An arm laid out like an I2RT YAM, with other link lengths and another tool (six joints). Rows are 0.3 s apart.
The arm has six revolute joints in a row. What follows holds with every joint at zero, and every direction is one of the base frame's.
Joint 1 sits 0.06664 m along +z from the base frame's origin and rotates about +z.
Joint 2 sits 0.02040 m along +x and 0.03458 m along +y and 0.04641 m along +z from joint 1 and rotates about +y.
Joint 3 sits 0.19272 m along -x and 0.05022 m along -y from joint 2 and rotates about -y.
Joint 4 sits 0.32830 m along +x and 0.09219 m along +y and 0.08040 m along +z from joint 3 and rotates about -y.
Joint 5 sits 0.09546 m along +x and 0.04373 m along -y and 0.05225 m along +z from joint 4 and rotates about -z.
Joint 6 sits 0.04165 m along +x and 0.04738 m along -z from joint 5 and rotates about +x.
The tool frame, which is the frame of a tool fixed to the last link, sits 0.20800 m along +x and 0.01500 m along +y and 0.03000 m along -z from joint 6; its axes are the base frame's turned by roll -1.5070, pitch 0.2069 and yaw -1.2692 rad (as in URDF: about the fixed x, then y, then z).
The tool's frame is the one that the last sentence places.
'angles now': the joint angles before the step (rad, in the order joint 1, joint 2, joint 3, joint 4, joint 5, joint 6). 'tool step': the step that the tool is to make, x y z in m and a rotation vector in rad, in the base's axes. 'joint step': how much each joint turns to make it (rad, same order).
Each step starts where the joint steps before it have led.
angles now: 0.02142, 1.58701, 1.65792, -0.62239, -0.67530, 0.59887
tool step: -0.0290, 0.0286, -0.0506, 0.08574, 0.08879, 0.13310
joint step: 0.00806, -0.00663, -0.15812, 0.06755, -0.15281, 0.00409
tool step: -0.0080, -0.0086, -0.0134, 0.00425, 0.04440, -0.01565
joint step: -0.01688, -0.03203, -0.05150, -0.02116, -0.00414, 0.00498
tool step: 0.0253, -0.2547, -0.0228, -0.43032, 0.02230, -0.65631
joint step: -0.25182, -0.23932, -0.10187, -0.15440, 0.58563, -0.08186
